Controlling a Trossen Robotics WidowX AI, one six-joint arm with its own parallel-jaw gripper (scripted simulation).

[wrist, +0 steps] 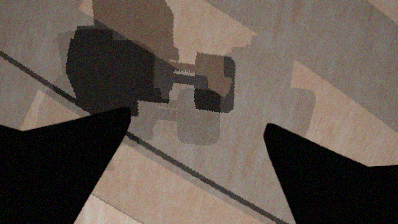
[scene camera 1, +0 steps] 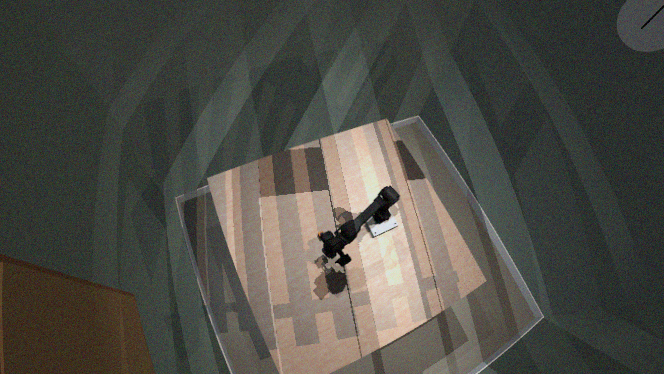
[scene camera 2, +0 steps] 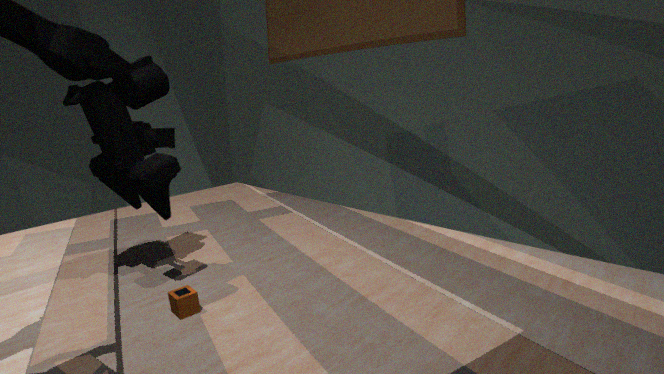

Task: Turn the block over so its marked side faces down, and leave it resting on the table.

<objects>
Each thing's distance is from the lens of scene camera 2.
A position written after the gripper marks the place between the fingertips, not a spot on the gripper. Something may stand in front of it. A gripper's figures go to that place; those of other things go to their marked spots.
gripper (scene camera 2: 152, 213): 0.67 m
orange block (scene camera 2: 184, 302): 0.55 m
</objects>
